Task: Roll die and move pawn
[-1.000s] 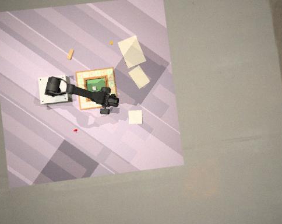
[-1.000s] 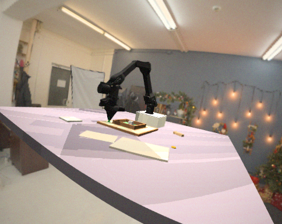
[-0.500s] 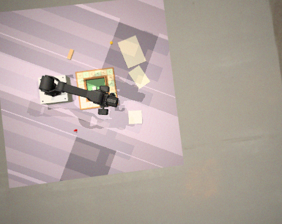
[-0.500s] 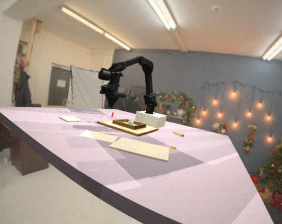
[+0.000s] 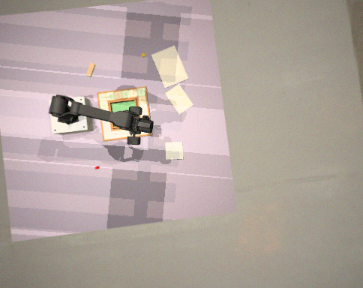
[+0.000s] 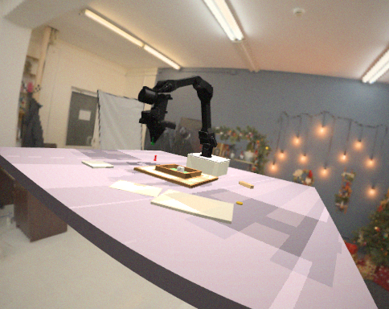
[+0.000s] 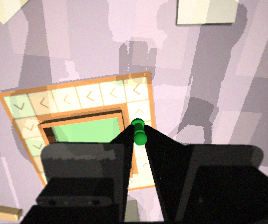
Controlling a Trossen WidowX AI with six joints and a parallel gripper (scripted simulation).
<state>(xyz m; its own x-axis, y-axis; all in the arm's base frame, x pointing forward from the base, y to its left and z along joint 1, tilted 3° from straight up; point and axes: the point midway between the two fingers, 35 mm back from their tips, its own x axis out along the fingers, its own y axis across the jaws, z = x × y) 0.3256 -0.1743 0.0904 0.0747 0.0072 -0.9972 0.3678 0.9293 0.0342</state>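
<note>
Right now my gripper tip is 120 mm to the right of the white die, 100 mm above it and 80 mm past it. From my gripper tip the other things lie so: green pawn right at my gripper tip; red pawn 310 mm behind, 130 mm to the right, 110 mm below; green dice tray 120 mm to the left, 120 mm below, 70 mm behind.
</note>
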